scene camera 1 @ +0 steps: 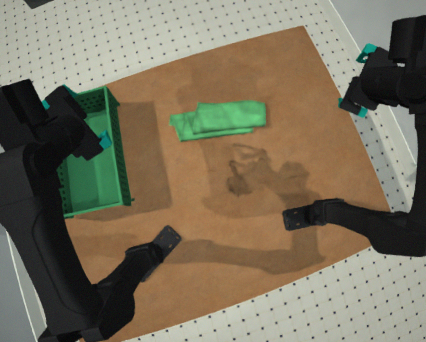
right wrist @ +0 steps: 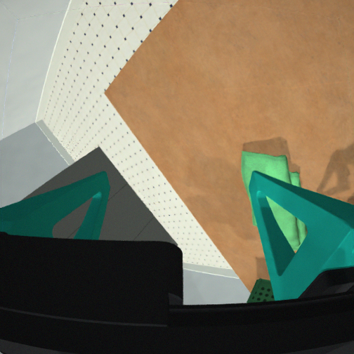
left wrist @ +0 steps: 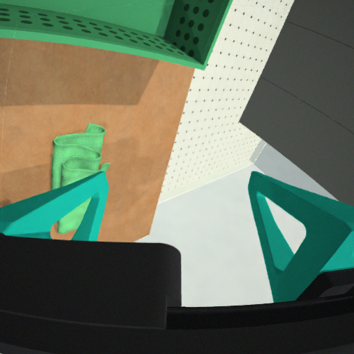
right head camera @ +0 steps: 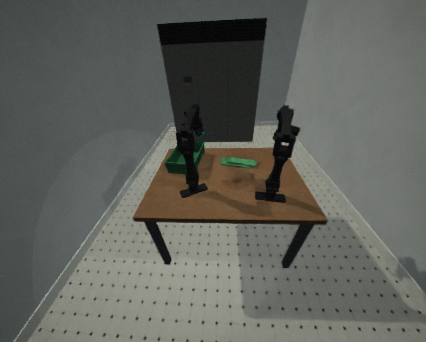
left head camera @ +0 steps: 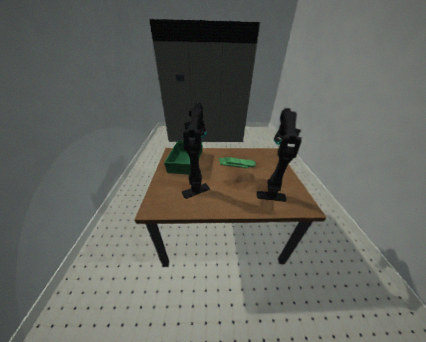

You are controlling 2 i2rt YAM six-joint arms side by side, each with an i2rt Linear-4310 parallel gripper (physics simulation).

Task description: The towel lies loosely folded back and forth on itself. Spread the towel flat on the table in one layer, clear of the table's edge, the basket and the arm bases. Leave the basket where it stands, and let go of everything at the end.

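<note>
The green towel (left head camera: 237,162) (right head camera: 239,162) (scene camera 1: 230,117) (left wrist: 77,150) (right wrist: 270,165) lies on the table (scene camera 1: 210,290) as a narrow, folded strip with several stacked layers. The folds show at one end in the left wrist view. The green basket (left head camera: 177,166) (scene camera 1: 121,160) (left wrist: 100,44) stands to the left of the towel. My left gripper (scene camera 1: 86,115) (left wrist: 177,179) is open and empty, raised above the basket area; one finger covers part of the towel in its wrist view. My right gripper (scene camera 1: 357,80) (right wrist: 178,178) is open and empty, raised near the table's right edge, apart from the towel.
The left arm base (scene camera 1: 167,240) and right arm base (scene camera 1: 296,218) are on the near part of the table. The left arm covers part of the basket in scene camera 1. A dark cabinet (left head camera: 205,90) stands behind the table.
</note>
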